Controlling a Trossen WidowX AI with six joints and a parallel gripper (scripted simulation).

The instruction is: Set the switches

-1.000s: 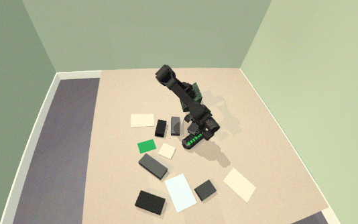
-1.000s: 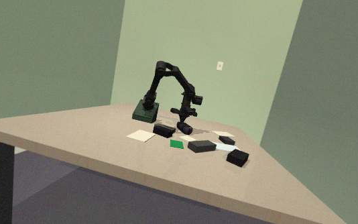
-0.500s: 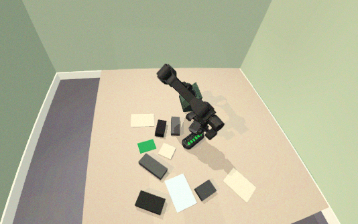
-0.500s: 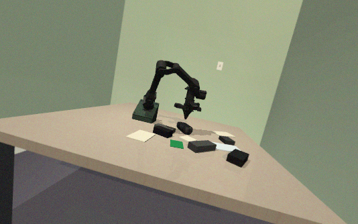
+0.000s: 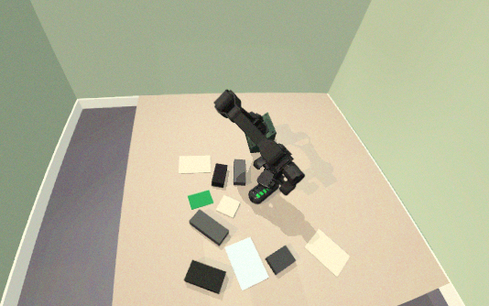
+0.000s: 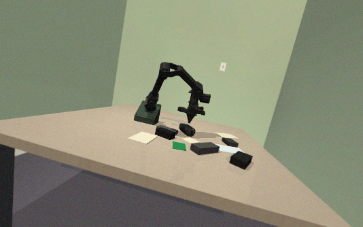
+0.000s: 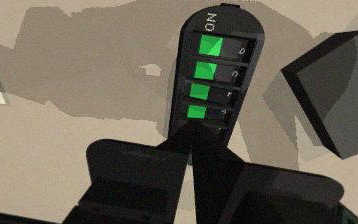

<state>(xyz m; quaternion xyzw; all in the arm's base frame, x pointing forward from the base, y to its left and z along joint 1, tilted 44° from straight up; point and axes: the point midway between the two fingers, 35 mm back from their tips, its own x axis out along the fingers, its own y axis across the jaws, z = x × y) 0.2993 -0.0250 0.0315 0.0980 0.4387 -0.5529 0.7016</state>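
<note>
Right now the grey module is 120 mm behind my gripper tip, 100 mm to the right of it and 60 mm below it. The rest, counted from my gripper tip: cream tile (40 mm ahead, 180 mm to the right, 60 mm below); then green card (10 mm behind, 290 mm to the right, 70 mm below); then black block (110 mm behind, 200 mm to the right, 50 mm below).
</note>
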